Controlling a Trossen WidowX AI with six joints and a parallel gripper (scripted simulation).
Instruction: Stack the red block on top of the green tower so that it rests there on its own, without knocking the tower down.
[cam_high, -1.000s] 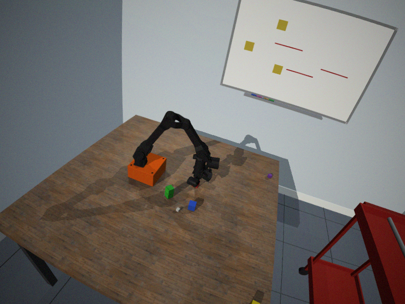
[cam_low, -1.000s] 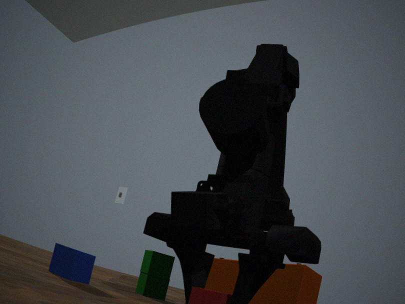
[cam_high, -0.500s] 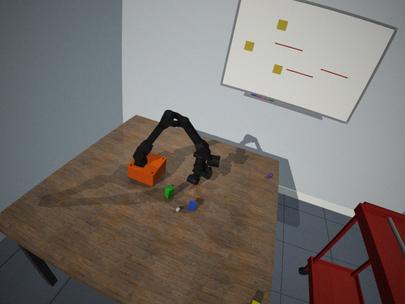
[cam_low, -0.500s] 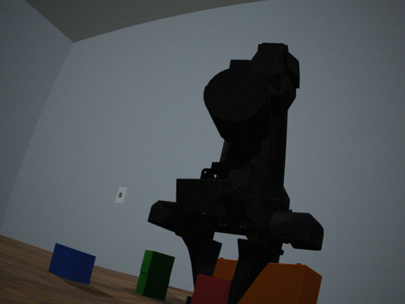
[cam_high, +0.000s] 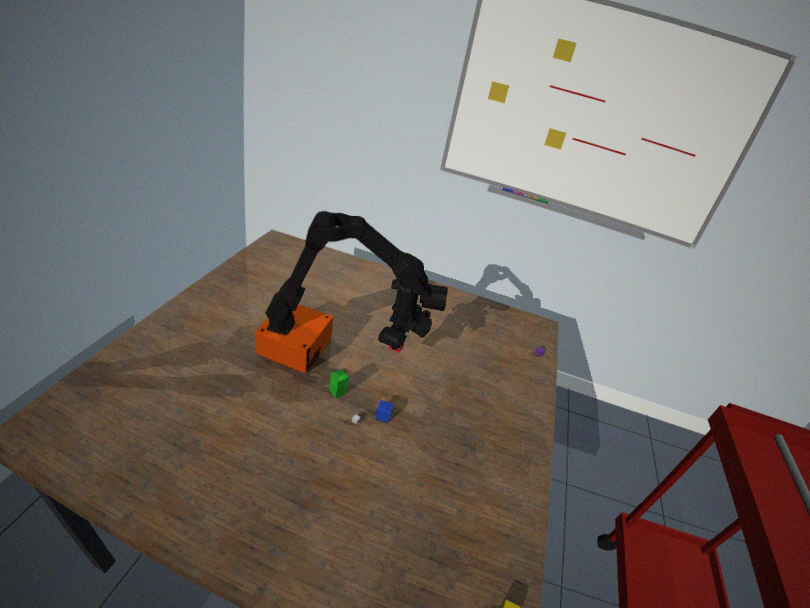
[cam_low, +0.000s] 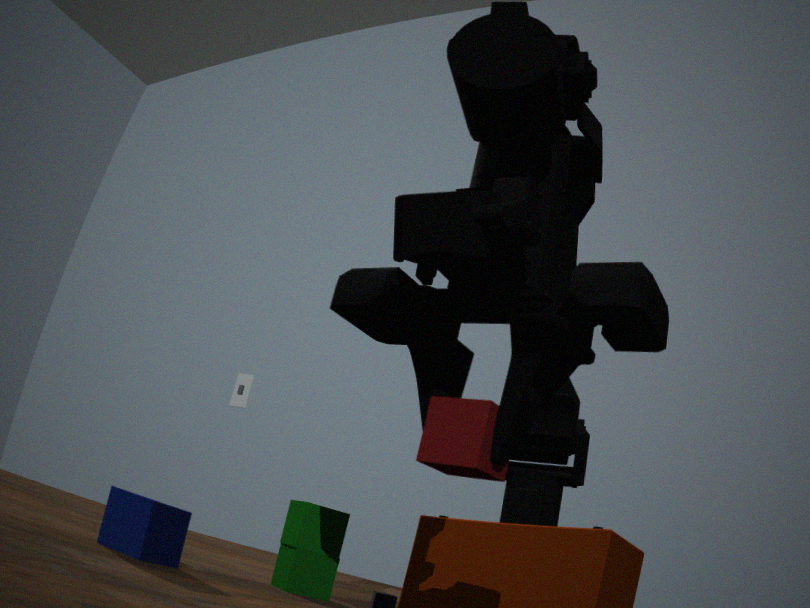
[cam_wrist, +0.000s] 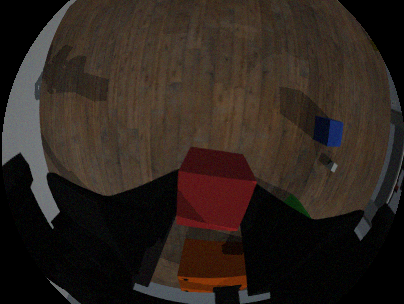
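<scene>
Right now my gripper tip is 220 mm to the left of the small white piece, 90 mm above it and 40 mm past it. From my gripper tip the other things lie so: small purple piece (480 mm ahead, 280 mm to the left, 90 mm below); then blue block (180 mm to the right, 80 mm below, 20 mm ahead); then red block (10 mm above).
</scene>
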